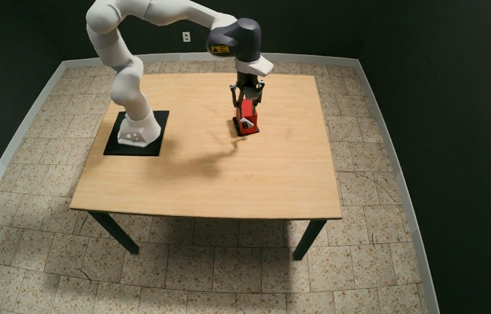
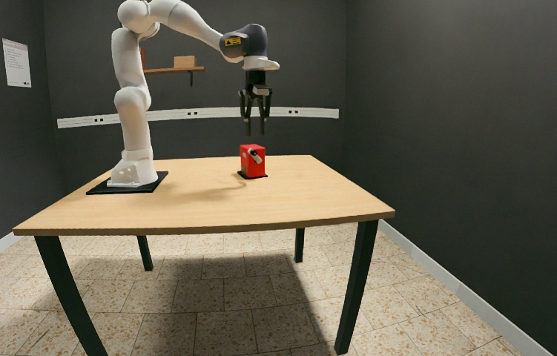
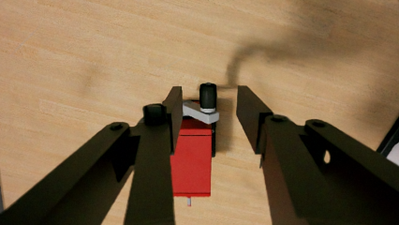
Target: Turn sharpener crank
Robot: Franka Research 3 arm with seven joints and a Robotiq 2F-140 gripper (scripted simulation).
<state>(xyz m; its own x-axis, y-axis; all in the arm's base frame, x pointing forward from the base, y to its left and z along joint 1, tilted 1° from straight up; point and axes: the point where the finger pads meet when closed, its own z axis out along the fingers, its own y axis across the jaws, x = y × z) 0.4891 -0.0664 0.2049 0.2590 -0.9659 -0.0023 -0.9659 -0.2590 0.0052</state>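
Now: the crank 3 cm to the left of my hand and 11 cm below it.
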